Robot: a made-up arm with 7 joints.
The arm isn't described. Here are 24 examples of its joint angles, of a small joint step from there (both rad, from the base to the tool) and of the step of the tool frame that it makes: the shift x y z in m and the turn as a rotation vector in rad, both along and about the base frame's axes.
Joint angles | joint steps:
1: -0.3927 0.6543 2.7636 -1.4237 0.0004 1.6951 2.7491 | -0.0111 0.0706 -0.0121 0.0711 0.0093 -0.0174 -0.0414
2: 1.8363 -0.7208 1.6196 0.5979 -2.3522 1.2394 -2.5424 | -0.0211 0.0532 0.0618 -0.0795 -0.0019 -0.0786 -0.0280
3: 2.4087 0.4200 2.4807 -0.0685 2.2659 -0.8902 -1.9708 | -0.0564 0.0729 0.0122 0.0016 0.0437 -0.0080 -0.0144
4: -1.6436 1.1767 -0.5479 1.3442 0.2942 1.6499 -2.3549 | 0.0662 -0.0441 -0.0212 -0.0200 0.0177 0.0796 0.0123
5: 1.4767 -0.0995 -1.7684 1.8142 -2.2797 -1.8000 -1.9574 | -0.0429 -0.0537 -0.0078 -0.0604 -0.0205 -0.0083 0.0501
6: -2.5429 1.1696 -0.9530 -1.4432 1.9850 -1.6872 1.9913 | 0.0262 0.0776 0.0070 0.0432 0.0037 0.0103 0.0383
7: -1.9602 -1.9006 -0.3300 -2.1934 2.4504 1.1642 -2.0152 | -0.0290 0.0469 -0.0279 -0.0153 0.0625 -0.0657 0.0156
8: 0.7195 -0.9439 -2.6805 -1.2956 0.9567 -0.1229 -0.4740 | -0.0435 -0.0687 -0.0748 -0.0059 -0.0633 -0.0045 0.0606
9: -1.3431 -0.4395 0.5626 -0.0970 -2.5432 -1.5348 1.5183 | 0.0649 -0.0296 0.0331 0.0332 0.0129 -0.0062 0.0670
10: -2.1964 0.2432 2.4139 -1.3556 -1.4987 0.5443 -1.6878 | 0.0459 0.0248 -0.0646 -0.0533 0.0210 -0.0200 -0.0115
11: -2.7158 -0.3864 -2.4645 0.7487 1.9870 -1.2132 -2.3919 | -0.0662 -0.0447 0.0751 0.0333 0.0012 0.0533 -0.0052
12: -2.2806 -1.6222 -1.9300 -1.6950 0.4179 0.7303 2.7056 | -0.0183 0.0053 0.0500 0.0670 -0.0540 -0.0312 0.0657
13: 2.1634 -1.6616 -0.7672 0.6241 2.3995 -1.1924 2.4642 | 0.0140 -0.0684 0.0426 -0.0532 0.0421 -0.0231 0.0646
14: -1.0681 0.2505 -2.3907 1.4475 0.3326 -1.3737 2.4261 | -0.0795 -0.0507 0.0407 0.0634 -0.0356 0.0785 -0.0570
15: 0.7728 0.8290 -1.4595 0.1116 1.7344 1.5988 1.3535 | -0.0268 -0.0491 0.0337 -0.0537 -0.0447 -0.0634 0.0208
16: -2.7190 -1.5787 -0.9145 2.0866 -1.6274 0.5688 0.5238 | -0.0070 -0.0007 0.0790 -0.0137 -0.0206 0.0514 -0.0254
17: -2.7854 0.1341 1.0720 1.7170 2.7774 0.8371 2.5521 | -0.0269 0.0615 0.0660 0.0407 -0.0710 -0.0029 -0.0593
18: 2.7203 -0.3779 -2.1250 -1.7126 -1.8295 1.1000 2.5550 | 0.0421 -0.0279 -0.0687 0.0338 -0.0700 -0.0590 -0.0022
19: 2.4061 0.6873 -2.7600 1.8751 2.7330 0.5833 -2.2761 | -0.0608 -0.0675 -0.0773 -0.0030 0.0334 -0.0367 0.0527
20: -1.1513 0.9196 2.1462 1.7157 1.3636 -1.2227 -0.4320 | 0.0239 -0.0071 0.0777 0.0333 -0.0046 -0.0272 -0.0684
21: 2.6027 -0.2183 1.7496 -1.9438 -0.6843 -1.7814 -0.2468 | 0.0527 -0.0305 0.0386 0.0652 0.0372 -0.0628 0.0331
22: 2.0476 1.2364 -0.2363 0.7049 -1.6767 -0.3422 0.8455 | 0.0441 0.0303 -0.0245 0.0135 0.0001 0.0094 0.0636
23: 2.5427 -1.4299 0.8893 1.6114 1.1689 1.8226 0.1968 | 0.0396 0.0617 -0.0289 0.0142 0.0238 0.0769 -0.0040
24: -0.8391 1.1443 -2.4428 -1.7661 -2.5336 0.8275 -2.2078 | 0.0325 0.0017 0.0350 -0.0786 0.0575 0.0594 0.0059
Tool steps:
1: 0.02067 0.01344 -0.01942 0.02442 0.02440 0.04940
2: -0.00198 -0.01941 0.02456 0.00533 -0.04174 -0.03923
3: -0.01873 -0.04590 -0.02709 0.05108 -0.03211 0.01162
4: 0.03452 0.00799 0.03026 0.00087 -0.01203 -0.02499
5: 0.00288 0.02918 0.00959 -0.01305 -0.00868 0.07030
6: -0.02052 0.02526 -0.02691 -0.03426 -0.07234 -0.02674
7: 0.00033 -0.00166 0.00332 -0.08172 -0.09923 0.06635
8: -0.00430 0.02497 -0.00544 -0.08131 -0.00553 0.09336
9: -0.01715 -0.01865 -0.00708 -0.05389 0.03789 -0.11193
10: -0.00537 0.00234 -0.02337 -0.02879 -0.04676 0.04525
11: 0.02720 -0.00720 -0.02143 0.00489 0.03317 -0.04978
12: 0.02362 0.00223 -0.01360 -0.05942 0.08655 -0.02836
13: 0.00265 0.00694 -0.04741 -0.18682 0.05071 -0.01850
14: -0.03991 -0.03532 -0.02037 0.05379 -0.18281 0.10318
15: -0.00726 0.01284 0.03373 -0.05733 -0.09390 0.02563
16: 0.01137 0.00797 0.01646 -0.06695 -0.01930 0.04932
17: -0.00672 0.00986 -0.02303 -0.05325 0.05142 -0.02811
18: 0.00377 -0.00154 0.00887 -0.00610 0.12941 0.06422
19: 0.01610 0.05325 0.00138 -0.16524 0.02559 0.09518
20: -0.00821 -0.02140 0.01376 0.07857 -0.03630 -0.09348
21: -0.00139 -0.01003 0.01029 -0.04359 0.02546 -0.01418
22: -0.02022 0.01394 -0.02611 0.05903 0.00198 0.00369
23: 0.01295 -0.01750 0.02404 0.02289 -0.11530 -0.03456
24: -0.01385 -0.03827 0.00830 -0.12725 0.07321 -0.08479
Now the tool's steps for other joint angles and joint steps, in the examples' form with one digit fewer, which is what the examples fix.
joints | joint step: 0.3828 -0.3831 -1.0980 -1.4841 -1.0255 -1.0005 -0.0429 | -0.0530 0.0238 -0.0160 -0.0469 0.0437 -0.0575 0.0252
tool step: 0.0354 -0.0120 -0.0108 0.0634 0.0309 0.1496
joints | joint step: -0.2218 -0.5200 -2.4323 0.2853 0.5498 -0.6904 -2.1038 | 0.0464 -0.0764 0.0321 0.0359 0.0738 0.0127 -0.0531
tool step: -0.0678 0.0060 -0.0332 0.0408 -0.1395 -0.1058
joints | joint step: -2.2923 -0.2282 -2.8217 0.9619 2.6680 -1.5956 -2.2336 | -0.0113 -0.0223 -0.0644 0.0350 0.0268 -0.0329 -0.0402
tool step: 0.0163 0.0048 -0.0171 0.0908 0.0552 0.0383
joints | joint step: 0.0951 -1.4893 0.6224 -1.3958 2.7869 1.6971 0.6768 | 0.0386 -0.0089 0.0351 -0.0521 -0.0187 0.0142 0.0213
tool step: 0.0207 0.0156 0.0029 -0.0015 -0.0449 -0.0877
